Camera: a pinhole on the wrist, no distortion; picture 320 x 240 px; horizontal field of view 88.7 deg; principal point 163.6 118.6 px. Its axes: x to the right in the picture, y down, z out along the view. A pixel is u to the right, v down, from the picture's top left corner.
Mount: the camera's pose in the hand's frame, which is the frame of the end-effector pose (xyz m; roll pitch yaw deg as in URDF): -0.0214 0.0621 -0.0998 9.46 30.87 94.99
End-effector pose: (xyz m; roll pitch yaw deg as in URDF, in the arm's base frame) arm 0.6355 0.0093 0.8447 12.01 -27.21 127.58
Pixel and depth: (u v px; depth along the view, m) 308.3 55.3 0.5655
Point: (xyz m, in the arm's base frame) -0.0084 -0.3789 1.1724
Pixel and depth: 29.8 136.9 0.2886
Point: 0.7472 -0.0597 1.0810
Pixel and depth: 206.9 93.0 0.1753
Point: 0.4939 -0.1085 0.9092
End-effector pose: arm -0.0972 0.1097 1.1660 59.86 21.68 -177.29
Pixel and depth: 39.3 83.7 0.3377
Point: -0.2737 0.3586 1.2835
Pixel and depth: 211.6 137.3 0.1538
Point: -0.1306 0.0259 1.3243
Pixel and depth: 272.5 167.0 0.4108
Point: -0.1709 -0.0413 1.6747
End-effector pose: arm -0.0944 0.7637 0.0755 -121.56 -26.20 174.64
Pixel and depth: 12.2 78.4 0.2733
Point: -0.2547 0.5568 0.0093
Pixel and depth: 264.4 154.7 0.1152
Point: -0.1090 0.8910 -0.0643
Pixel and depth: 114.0 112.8 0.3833
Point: -0.2761 0.6240 -0.1601
